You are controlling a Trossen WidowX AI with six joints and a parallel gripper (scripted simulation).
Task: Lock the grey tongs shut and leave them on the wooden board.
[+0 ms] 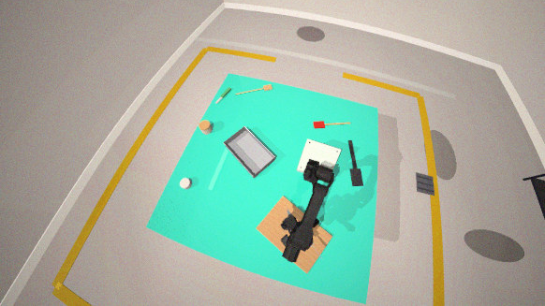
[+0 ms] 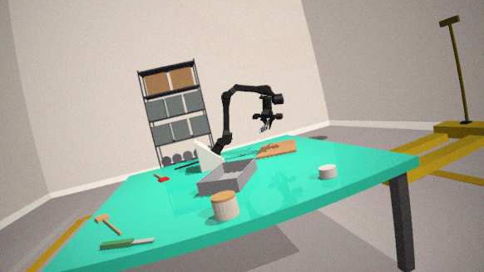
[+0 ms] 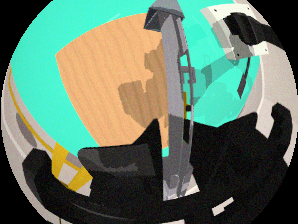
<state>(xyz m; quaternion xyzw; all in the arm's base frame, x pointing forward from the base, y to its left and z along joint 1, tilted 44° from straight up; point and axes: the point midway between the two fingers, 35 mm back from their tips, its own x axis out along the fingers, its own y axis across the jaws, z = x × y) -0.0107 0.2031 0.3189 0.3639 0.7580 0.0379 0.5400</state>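
The wooden board lies 10 mm ahead of my gripper tip, 30 mm to the left of it and 130 mm below it. The rest, counted from my gripper tip: black spatula 270 mm behind, 470 mm to the right, 130 mm below; white puck 720 mm ahead, 20 mm to the right, 120 mm below; grey roasting tin 420 mm ahead, 350 mm to the right, 110 mm below.
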